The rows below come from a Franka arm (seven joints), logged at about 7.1 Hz.
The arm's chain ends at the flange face. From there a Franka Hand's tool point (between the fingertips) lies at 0.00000 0.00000 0.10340 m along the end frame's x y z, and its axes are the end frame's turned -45 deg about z.
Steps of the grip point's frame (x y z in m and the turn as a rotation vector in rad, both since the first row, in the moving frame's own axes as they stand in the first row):
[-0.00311, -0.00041, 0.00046, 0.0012, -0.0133, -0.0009]
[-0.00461, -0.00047, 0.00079, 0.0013, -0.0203, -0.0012]
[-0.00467, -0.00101, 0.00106, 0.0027, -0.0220, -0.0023]
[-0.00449, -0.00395, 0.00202, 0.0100, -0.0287, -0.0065]
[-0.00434, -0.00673, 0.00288, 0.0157, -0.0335, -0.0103]
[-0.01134, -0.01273, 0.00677, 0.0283, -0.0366, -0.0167]
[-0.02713, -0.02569, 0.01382, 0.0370, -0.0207, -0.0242]
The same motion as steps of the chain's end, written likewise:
[-0.00143, 0.00102, 0.00047, -0.0086, -0.0103, -0.0009]
[-0.00201, 0.00154, 0.00081, -0.0134, -0.0153, -0.0012]
[-0.00221, 0.00117, 0.00109, -0.0136, -0.0175, -0.0023]
[-0.00314, -0.00099, 0.00207, -0.0132, -0.0274, -0.0065]
[-0.00424, -0.00301, 0.00295, -0.0126, -0.0348, -0.0103]
[-0.01228, -0.00163, 0.00688, -0.0059, -0.0459, -0.0167]
[-0.03312, 0.00216, 0.01391, 0.0115, -0.0408, -0.0242]

